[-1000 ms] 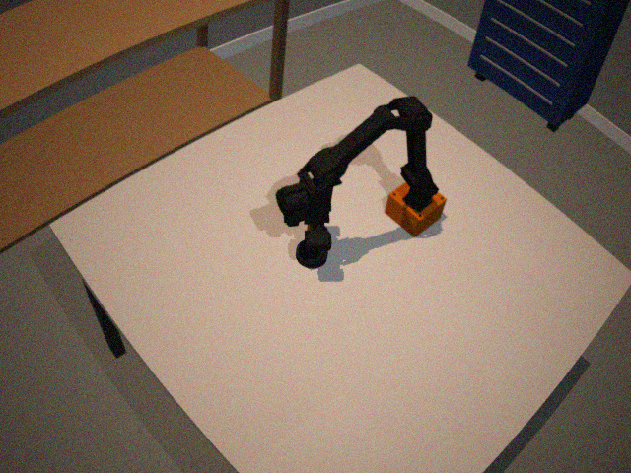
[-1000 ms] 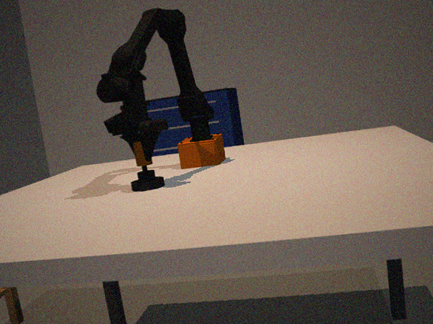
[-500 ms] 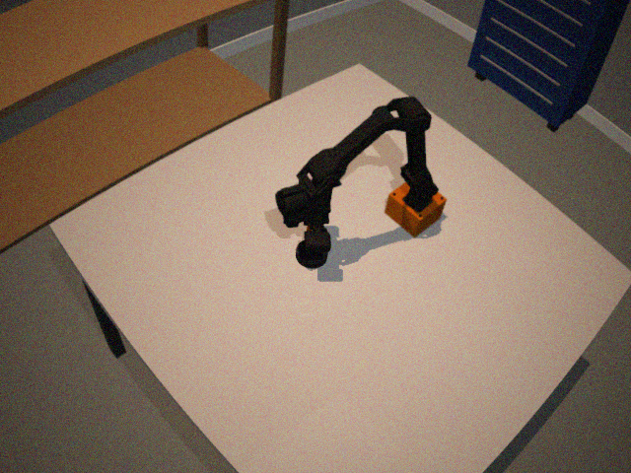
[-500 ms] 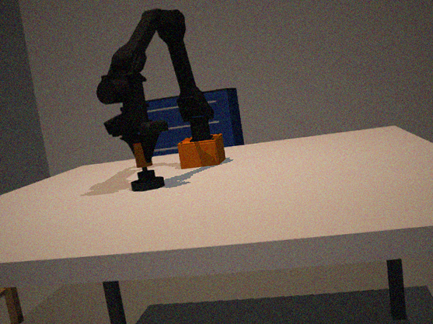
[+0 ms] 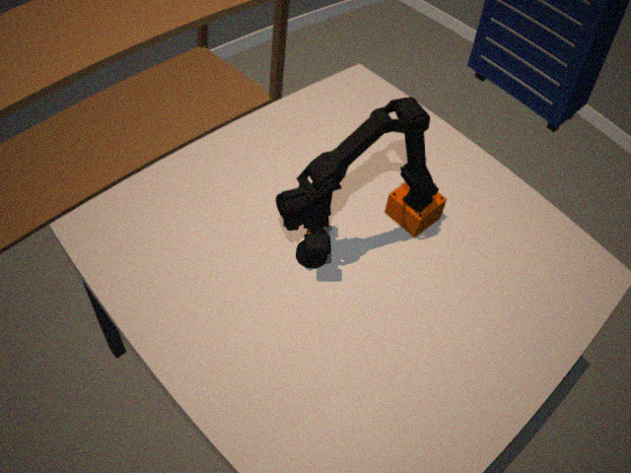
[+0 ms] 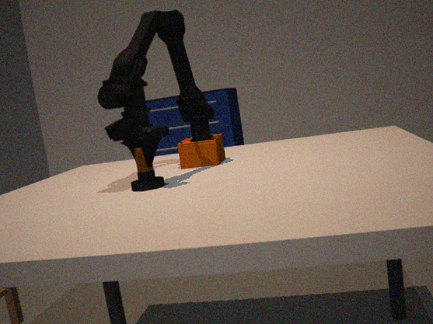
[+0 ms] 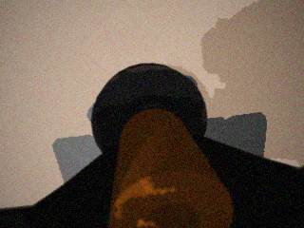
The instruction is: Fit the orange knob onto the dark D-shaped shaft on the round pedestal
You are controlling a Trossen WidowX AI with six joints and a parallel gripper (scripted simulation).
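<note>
My gripper tip is 20 mm below the orange knob. From my gripper tip the other things lie so: dark round pedestal (20 mm below).
</note>
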